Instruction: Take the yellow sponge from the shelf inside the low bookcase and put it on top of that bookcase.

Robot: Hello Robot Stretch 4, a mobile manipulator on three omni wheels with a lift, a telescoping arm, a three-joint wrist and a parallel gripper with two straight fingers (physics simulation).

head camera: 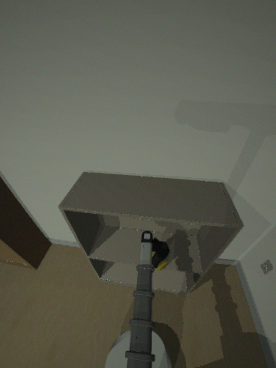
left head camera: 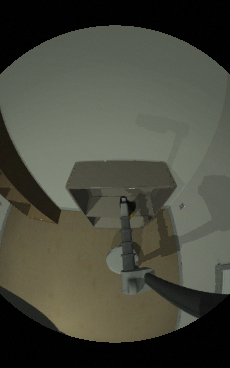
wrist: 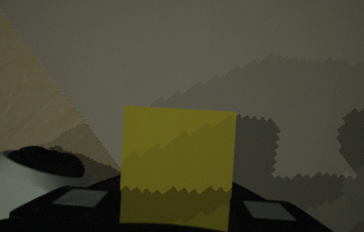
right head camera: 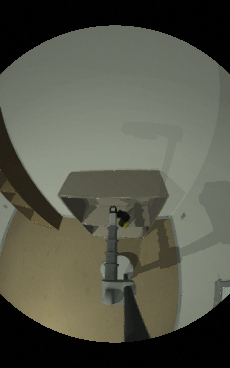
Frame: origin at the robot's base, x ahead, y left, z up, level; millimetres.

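Where they show: gripper, fingertip midpoint: (wrist: 177, 189) (right head camera: 123, 223); robot's base, origin of the base link: (left head camera: 121, 258) (right head camera: 117, 268).
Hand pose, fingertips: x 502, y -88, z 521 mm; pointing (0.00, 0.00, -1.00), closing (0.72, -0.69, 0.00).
Observation:
Things, the pixels of their centre, and the offset from my fingertips. "*": a spot on its surface instead.
- yellow sponge, body centre: (wrist: 176, 185) (head camera: 157, 260) (right head camera: 122, 222) 7 mm ahead, 8 mm left, 23 mm up
- low grey bookcase, surface spot: (head camera: 150, 197) (right head camera: 111, 183) (left head camera: 123, 173) * 94 mm ahead, 82 mm left, 512 mm up
- outlet, body centre: (head camera: 266, 267) 82 mm ahead, 834 mm right, 148 mm down
The yellow sponge (head camera: 161, 265) (right head camera: 126, 224) (wrist: 177, 150) stands out from the grey shelf behind it in the wrist view; a sliver shows in the left head view. My gripper (head camera: 159, 257) (wrist: 177, 189) is shut on the sponge, with a black finger against each side of it. The gripper is at the open front of the low grey bookcase (head camera: 150, 197) (left head camera: 120, 173) (right head camera: 115, 182), below its top board. The arm partly hides the gripper in the head views. Whether the sponge touches the shelf cannot be told.
The bookcase's side panels stand left and right of the gripper, and its top board is above. A brown shelf unit (head camera: 17, 225) (left head camera: 25, 175) (right head camera: 25, 185) stands at the left. A wall is behind the bookcase and another at the right, with an outlet (head camera: 266, 266).

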